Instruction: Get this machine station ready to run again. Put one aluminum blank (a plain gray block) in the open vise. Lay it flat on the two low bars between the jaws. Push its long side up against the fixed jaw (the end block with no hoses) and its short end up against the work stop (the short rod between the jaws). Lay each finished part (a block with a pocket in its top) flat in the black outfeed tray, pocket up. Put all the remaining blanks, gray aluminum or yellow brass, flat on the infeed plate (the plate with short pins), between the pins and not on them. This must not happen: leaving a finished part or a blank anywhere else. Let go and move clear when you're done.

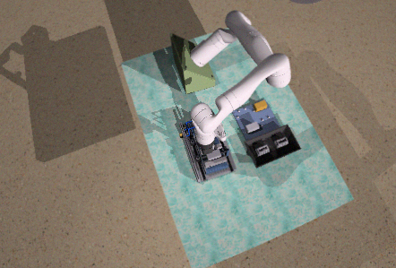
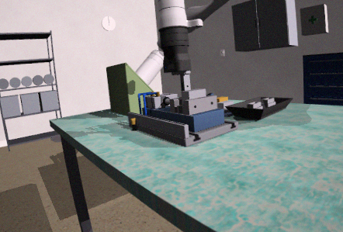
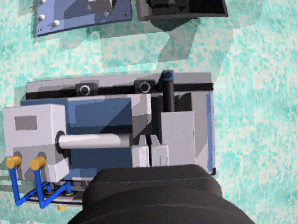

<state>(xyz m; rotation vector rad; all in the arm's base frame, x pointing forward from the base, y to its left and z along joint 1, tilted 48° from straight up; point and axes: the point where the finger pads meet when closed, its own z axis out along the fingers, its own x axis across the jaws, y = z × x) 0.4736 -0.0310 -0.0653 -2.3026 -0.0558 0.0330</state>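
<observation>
The gray blank lies 3 cm ahead of my hand and 2 cm below it. Round my hand: fixed jaw (5 cm ahead, 4 cm below); blue infeed plate (12 cm behind, 28 cm to the left, 12 cm below); vise (5 cm behind, 8 cm below).
</observation>
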